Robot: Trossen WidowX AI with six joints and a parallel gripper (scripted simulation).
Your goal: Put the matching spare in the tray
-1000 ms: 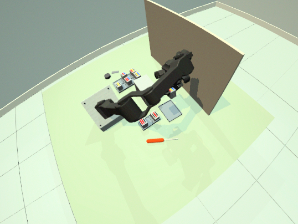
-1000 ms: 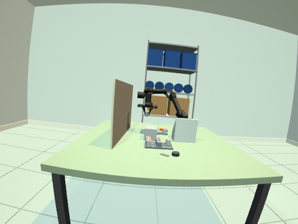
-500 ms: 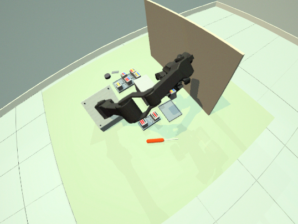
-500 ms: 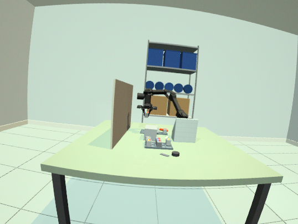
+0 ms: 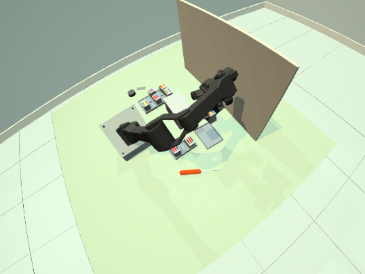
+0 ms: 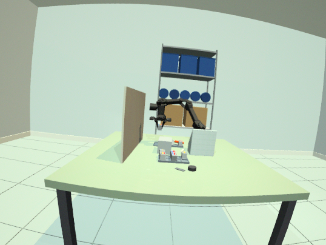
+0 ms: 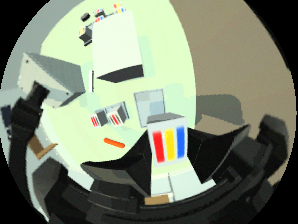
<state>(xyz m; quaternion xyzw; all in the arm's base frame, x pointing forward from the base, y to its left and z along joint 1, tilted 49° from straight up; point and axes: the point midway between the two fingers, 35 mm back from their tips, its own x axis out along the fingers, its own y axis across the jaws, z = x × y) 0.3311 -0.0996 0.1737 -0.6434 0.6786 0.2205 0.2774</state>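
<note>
Right now the flat grey tray is 1 cm behind my gripper tip and 14 cm below it. Also, from my gripper tip: white stick (19 cm behind, 16 cm to the left, 14 cm below); then grey box (4 cm behind, 20 cm to the left, 9 cm below); then tall tan board (20 cm ahead, 17 cm to the left, 8 cm above).
</note>
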